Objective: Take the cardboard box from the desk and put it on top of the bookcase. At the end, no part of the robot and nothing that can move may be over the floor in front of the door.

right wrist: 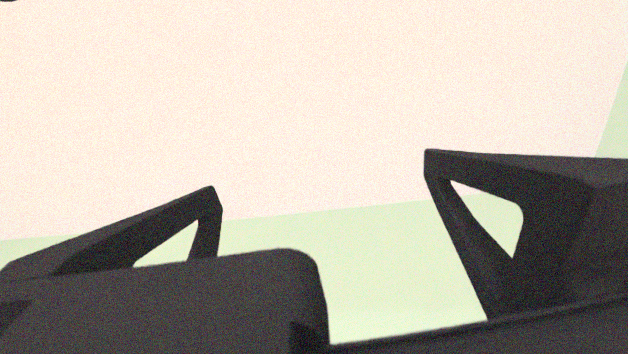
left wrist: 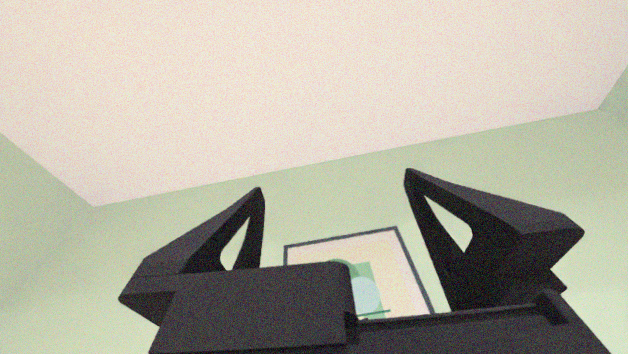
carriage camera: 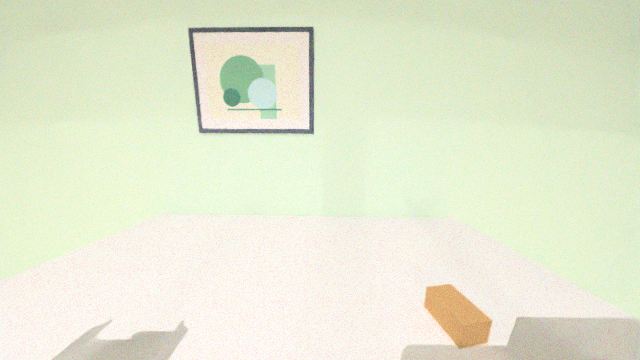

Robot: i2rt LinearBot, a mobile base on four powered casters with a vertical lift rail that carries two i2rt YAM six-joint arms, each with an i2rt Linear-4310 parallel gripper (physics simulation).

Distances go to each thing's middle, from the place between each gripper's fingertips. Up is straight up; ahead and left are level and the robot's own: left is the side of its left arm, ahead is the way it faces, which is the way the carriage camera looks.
I see the brown cardboard box (carriage camera: 464, 323) 370 mm below my right hand, 240 mm ahead of it and 60 mm to the left of it. Round my right hand: framed picture (carriage camera: 246, 79) (820 mm ahead, 650 mm to the left, 240 mm above).
Now: the brown cardboard box 22 cm ahead of my left hand, 59 cm to the right of it and 36 cm below it. Round my left hand: framed picture 80 cm ahead, 25 cm above.
